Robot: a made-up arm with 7 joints.
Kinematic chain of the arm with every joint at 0, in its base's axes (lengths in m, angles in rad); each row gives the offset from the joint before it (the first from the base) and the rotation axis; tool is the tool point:
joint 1: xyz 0 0 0.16 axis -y
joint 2: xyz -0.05 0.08 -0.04 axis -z
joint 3: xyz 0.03 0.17 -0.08 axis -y
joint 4: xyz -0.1 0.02 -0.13 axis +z
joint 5: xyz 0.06 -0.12 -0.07 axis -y
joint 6: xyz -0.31 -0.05 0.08 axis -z
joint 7: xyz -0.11 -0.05 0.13 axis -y
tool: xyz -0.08 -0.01 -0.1
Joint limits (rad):
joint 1: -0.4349..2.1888
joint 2: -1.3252..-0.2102
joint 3: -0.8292..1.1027
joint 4: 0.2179..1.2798
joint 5: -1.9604..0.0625
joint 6: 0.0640..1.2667
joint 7: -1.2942..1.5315
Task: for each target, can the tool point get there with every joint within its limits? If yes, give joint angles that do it. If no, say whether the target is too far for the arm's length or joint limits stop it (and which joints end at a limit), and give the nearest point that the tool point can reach.
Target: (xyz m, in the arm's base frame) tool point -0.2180 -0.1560 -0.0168
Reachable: yes | joints 0.2737 -0.4780 0.3832 0.9475 -0.3036 0.9220 -0.7220
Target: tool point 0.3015 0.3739 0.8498
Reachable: no: joint limits stop it (at a limit: joint 2, joint 3, joint 5, joint 6, joint 7) | nearest point 0.1998 0.3431 0.6172 | short by 0.256 m
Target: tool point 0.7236 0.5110 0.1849
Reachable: no: joint limits stop it (at a limit: joint 2, joint 3, joint 5, joint 6, joint 7) | nearest point 0.4790 0.4371 0.1765 | short by 0.256 m
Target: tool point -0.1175 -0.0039 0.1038
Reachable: yes | joints 0.5424 -0.3796 0.9190 1.1779 -0.8454 0.1895 0.5520
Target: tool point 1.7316 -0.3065 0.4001
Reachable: no: too far | nearest point 0.6643 -0.0452 0.2521 | short by 1.109 m
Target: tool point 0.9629 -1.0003 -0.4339
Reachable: no: too far | nearest point 0.4321 -0.3115 -0.1065 | short by 0.929 m
